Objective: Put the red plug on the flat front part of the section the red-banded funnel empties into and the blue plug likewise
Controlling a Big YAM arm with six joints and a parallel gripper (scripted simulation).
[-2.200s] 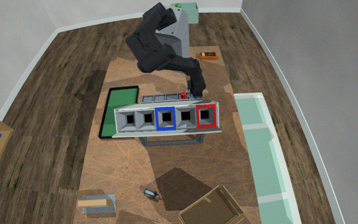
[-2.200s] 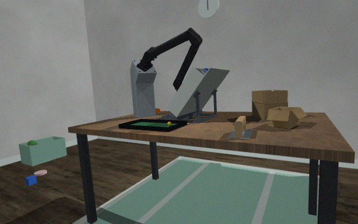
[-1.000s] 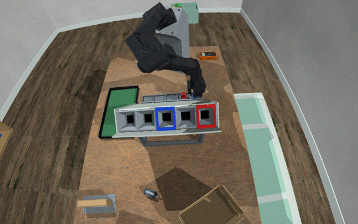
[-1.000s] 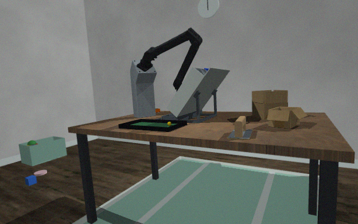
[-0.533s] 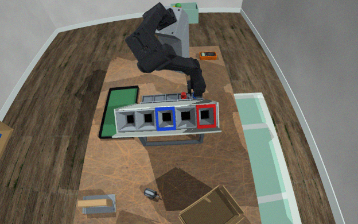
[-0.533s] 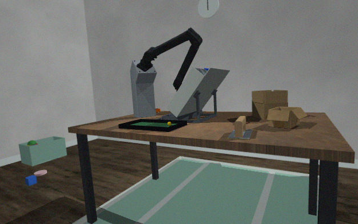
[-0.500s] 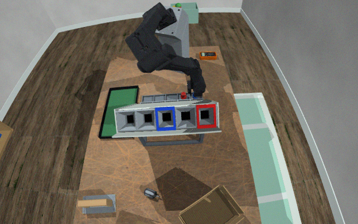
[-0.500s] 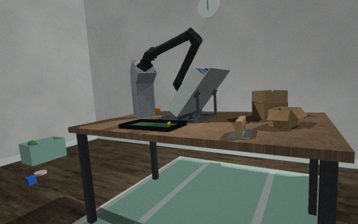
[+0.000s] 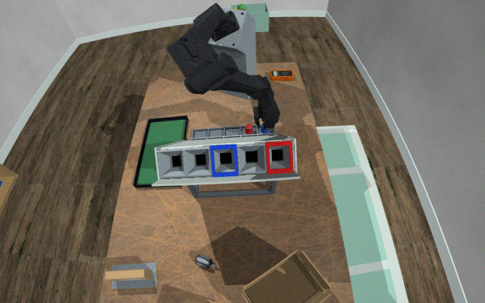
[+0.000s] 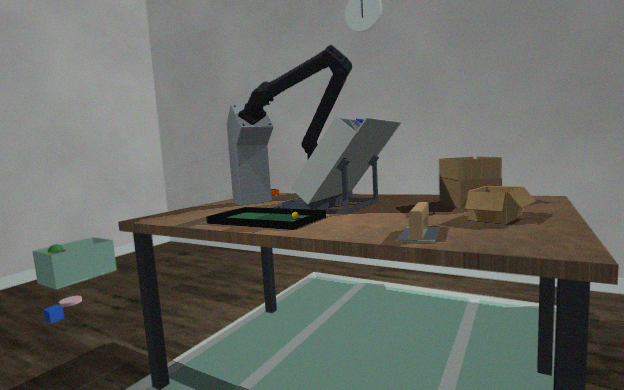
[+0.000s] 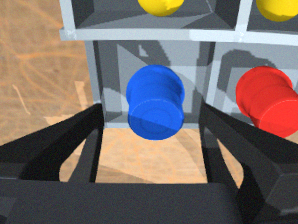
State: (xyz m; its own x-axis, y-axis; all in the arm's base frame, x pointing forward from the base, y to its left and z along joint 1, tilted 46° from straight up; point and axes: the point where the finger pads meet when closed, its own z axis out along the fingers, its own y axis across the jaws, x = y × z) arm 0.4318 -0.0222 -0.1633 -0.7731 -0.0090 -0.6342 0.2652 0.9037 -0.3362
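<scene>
Now: the blue plug 20 mm below my hand. Also, from my hand: cover 130 mm ahead, 210 mm to the right, 160 mm above; green marble tray 90 mm behind, 480 mm to the right, 40 mm below; red plug 30 mm behind, 70 mm to the right, 20 mm below.
</scene>
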